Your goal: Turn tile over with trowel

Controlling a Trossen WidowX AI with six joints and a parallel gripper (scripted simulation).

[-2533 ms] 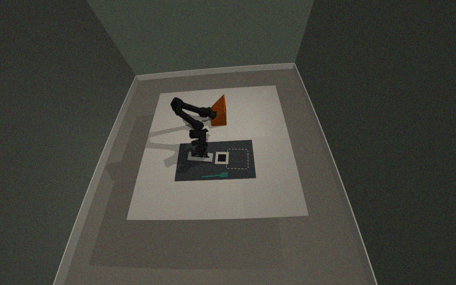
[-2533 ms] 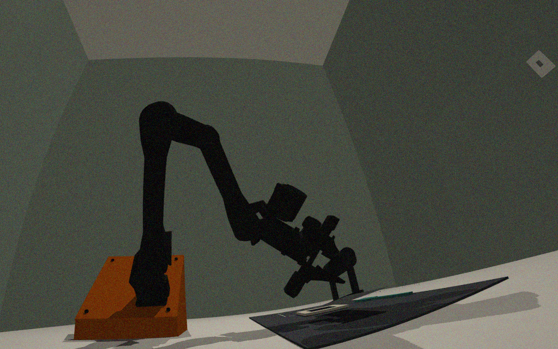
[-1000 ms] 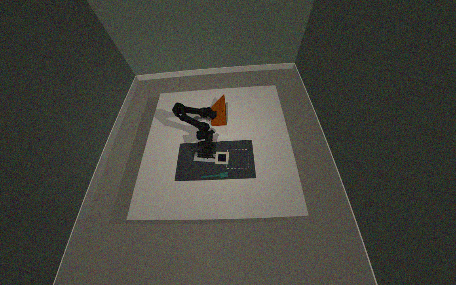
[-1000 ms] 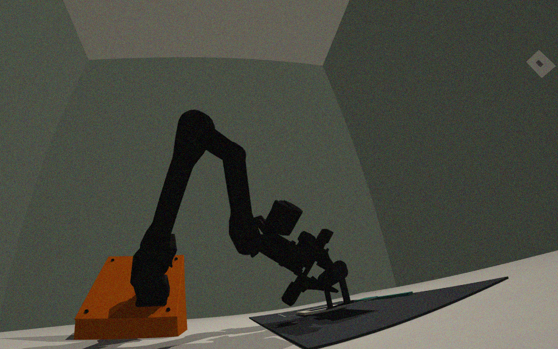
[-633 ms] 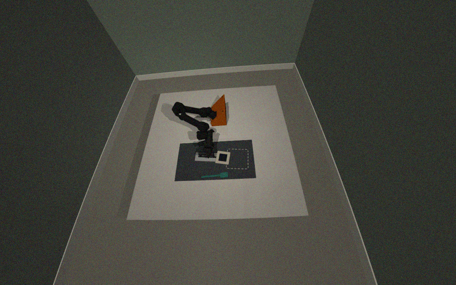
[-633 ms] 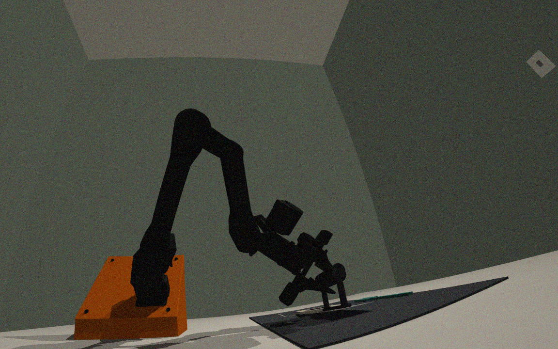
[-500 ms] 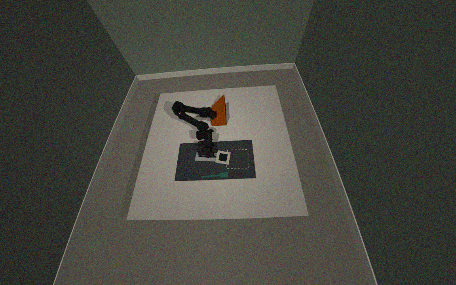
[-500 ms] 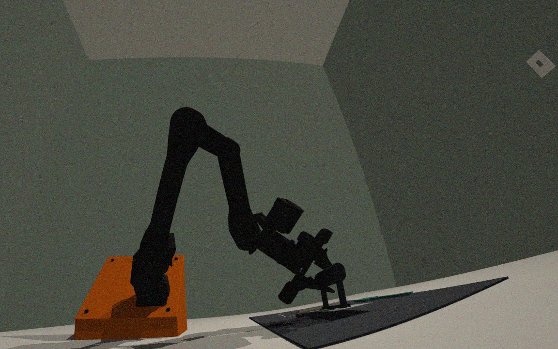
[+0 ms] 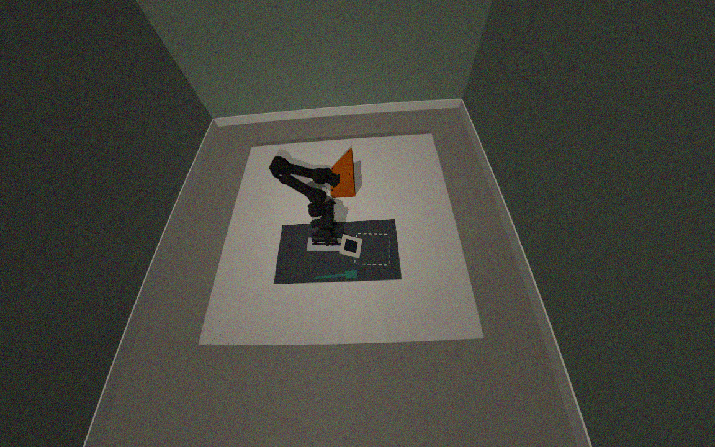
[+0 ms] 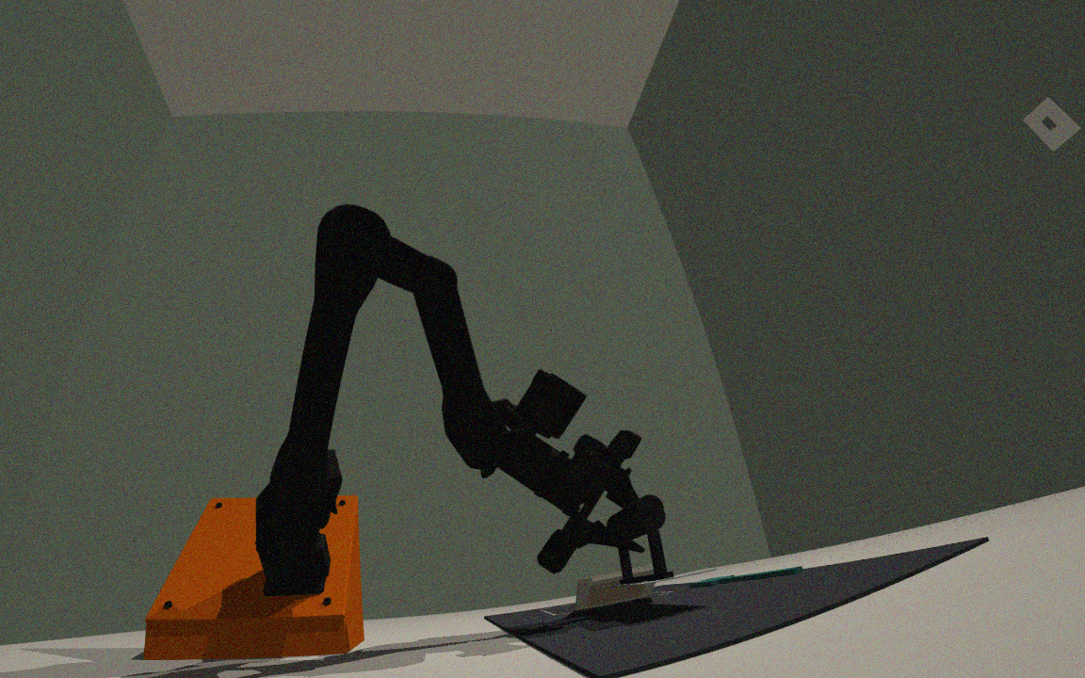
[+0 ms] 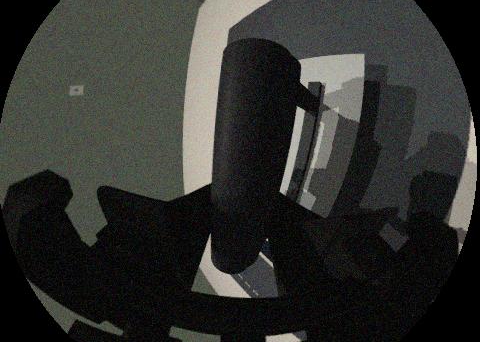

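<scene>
Now: gripper tip 110 mm to the right of the white tile, 60 mm above it and 10 mm past it. From my gripper tip the other things lie so: black-handled float: 20 mm behind, 10 mm to the left, 10 mm below; then green trowel: 140 mm ahead, 80 mm below, 50 mm to the left.
</scene>
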